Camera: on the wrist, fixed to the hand. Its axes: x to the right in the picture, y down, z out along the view.
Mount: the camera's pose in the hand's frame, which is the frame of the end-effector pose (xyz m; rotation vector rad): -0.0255 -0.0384 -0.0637 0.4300 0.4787 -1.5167
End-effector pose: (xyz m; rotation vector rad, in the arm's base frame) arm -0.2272 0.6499 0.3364 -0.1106 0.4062 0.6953
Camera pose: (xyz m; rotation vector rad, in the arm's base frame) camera -0.2410 0.5904 0.2869 -0.1409 0.7631 -0.9366
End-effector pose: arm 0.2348 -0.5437 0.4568 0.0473 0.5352 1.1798
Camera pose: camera 0.2342 -0.5967 0.3987 -0.2478 0.9658 -0.4376
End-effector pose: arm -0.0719 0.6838 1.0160 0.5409 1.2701 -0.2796
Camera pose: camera -0.1505 0.6827 1.0191 -0.1411 1.9039 -1.7911
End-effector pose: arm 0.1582 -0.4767 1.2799 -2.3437 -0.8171 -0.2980
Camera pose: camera 0.1140 -0.5058 1.3380 -0.7949 -1.9615 -1.0757
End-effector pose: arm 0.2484 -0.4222 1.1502 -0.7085 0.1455 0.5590
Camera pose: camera 0.2510 -0.4987 1.1321 -0.3496 0.1260 -1.0753
